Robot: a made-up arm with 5 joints.
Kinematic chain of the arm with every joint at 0, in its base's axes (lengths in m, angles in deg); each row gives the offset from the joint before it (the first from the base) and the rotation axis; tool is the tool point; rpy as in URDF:
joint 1: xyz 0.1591 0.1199 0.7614 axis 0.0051 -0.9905 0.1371
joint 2: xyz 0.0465 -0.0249 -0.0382 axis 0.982 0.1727 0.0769
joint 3: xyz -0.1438 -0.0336 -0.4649 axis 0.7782 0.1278 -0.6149
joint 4: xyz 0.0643 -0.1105 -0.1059 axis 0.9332 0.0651 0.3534
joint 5: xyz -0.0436 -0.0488 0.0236 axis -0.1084 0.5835 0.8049
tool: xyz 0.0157 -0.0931 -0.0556 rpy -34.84 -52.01 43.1
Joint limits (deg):
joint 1: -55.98..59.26
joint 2: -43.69..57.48
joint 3: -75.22..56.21
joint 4: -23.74..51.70
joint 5: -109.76..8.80
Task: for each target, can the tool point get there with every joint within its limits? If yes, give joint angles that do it. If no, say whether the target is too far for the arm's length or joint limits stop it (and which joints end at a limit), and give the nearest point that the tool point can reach.
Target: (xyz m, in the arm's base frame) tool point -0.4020 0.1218 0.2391
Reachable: yes | joints -36.94 19.95 15.34 14.54 -7.13
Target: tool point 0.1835 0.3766 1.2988
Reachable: no: joint limits stop it (at a limit: joint 1, joint 2, joint 3, joint 4, joint 5) | nearest point 0.4373 0.3052 0.6032 | short by 0.744 m
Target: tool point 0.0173 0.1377 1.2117
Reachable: no: joint limits stop it (at a limit: joint 1, joint 2, joint 3) | nearest point 0.3900 -0.2057 0.7921 | short by 0.658 m
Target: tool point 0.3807 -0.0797 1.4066
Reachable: no: joint limits stop it (at a limit: joint 1, joint 2, joint 3, joint 5) | nearest point 0.4385 -0.2539 0.8369 | short by 0.599 m
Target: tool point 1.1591 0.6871 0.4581
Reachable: no: too far | nearest point 0.6719 0.3791 0.3537 | short by 0.586 m
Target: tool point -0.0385 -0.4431 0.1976
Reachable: yes | joints -11.76 -34.91 26.86 42.75 -32.27
